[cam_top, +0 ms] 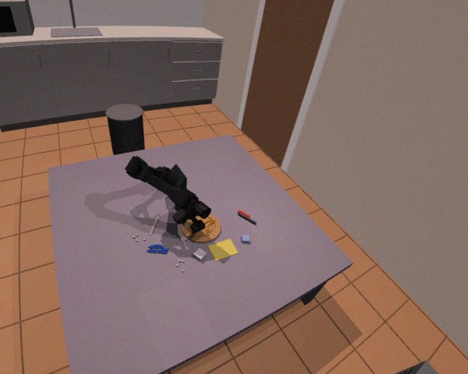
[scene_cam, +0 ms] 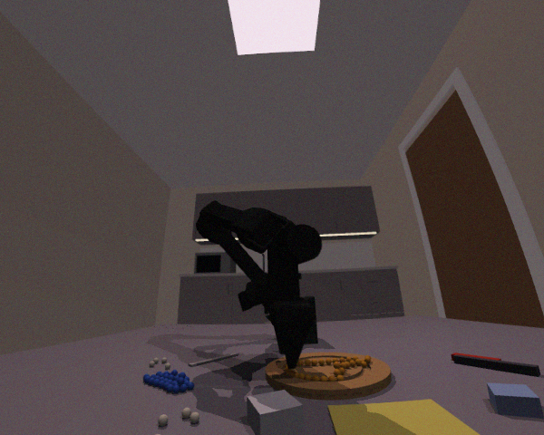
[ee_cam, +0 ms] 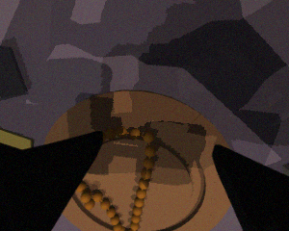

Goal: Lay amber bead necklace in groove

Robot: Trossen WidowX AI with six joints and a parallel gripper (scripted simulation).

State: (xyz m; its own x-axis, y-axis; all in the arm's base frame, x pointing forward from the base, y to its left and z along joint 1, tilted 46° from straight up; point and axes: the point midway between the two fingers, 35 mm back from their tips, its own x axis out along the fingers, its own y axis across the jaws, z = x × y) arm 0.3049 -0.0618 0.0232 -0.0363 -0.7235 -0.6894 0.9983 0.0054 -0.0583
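The round wooden bead board lies 10 mm ahead of my gripper tip, 60 mm to the left of it and 10 mm below it. From my gripper tip the other things lie so: grey block 160 mm ahead, 30 mm to the right, 10 mm below; yellow pad 180 mm ahead, 80 mm to the left, 20 mm below; thin rod 110 mm behind, 140 mm to the right, 20 mm below.
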